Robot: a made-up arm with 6 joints. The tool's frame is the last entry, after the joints.
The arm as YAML. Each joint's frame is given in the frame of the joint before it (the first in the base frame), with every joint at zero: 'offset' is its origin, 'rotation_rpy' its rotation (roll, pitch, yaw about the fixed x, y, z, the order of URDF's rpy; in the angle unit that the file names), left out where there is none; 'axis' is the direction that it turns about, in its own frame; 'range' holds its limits. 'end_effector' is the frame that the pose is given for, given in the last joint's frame.
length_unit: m
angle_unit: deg
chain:
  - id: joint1
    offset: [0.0, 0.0, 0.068]
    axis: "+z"
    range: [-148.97, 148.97]
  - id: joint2
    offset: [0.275, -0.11, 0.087]
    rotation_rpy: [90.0, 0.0, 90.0]
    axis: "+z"
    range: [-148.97, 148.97]
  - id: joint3
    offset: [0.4, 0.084, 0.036]
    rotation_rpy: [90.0, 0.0, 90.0]
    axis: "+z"
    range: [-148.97, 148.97]
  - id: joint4
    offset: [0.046, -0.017, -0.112]
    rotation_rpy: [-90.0, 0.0, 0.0]
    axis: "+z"
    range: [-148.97, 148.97]
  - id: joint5
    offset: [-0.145, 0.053, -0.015]
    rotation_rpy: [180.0, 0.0, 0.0]
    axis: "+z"
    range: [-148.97, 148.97]
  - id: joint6
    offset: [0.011, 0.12, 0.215]
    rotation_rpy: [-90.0, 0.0, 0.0]
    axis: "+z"
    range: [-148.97, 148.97]
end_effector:
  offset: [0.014, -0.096, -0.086]
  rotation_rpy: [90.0, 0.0, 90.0]
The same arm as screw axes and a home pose.
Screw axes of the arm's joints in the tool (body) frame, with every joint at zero. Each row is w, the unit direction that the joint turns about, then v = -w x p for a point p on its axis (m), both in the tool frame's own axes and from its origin. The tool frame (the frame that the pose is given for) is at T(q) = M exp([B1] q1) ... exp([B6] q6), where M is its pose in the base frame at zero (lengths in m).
B1: w 0 0 1 v -0.159 -0.032 0
B2: w 1 0 0 v 0 -0.01 0.269
B3: w 0 1 0 v -0.074 0 0.343
B4: w 1 0 0 v 0 0.12 -0.019
B5: w -1 0 0 v 0 0.025 -0.034
B6: w 0 1 0 v 0.014 0 0.096
M =
1 0 0 -0.032
0 1 0 0.159
0 0 1 0.165
0 0 0 1
Joint limits (rad, base to tool): -2.6..2.6 -2.6..2.6 -2.6..2.6 -2.6..2.6 -2.6..2.6 -2.6..2.6

